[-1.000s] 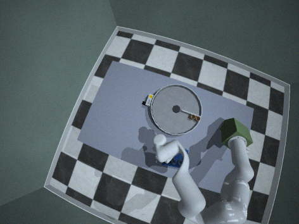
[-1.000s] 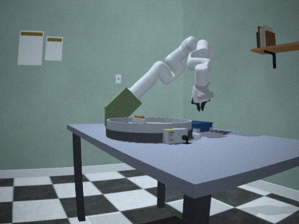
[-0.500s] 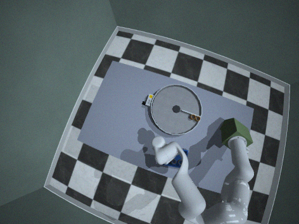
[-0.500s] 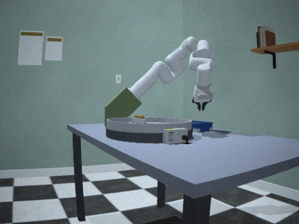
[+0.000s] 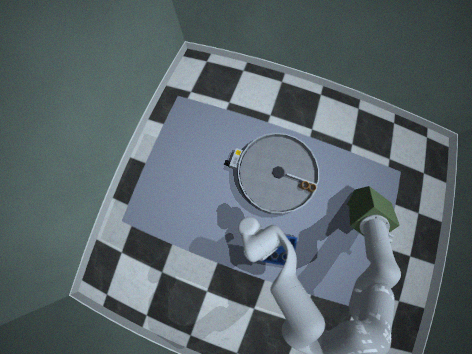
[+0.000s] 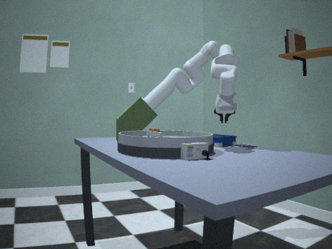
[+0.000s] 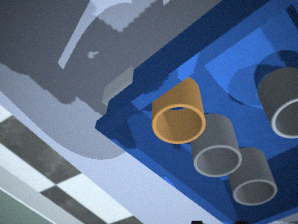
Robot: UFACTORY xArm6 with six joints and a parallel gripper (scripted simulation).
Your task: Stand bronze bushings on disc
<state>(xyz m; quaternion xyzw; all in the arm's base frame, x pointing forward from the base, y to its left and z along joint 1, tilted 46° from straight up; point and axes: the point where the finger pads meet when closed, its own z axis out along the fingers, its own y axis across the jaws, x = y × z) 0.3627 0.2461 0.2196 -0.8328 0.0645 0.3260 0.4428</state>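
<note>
The blue crate is 120 mm below my hand, 40 mm behind it and 30 mm to the right of it. Also, from my hand: round turntable disc (380 mm to the right, 130 mm ahead, 90 mm below); then turntable (380 mm to the right, 150 mm ahead, 100 mm below).
</note>
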